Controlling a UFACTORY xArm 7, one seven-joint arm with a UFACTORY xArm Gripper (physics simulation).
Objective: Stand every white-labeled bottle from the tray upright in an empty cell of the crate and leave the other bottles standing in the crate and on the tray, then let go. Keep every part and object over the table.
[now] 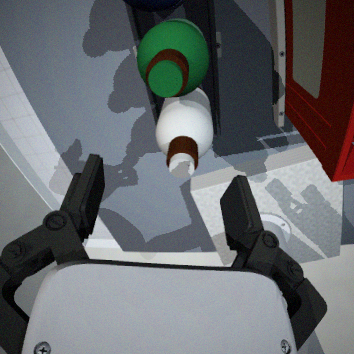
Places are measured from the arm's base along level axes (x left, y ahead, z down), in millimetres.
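Pixels of known places: gripper, fingertip midpoint: (167,178).
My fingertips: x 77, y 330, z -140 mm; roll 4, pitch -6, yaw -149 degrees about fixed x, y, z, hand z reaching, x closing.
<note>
Ahead of a thing's pixels: the offset from my fingertips to its top centre. "pt": to the spot under its first point.
A white bottle @(dx +7, dy -41, dz +59 mm) (185,128) with a brown neck band and white cap stands at the near end of the dark tray @(pt dx -49, dy -1, dz +193 mm) (216,75). A green bottle @(dx -8, dy +46, dz +59 mm) (174,45) with a green cap stands right behind it in the tray. Part of a blue bottle @(pt dx -13, dy +98, dz +108 mm) (155,3) shows at the top edge. The red crate @(pt dx -141, dy -7, dz +65 mm) (336,100) is at the right; its cells do not show. My gripper (167,178) is open and empty, its fingers spread left and right, with the white bottle's cap ahead of the gap between them.
A pale speckled block or plate (215,197) with a round fitting lies below the crate, partly behind the right finger. A metal rail @(pt dx -134, dy -22, dz +189 mm) (281,75) runs between tray and crate. A light strip (30,120) runs along the left side.
</note>
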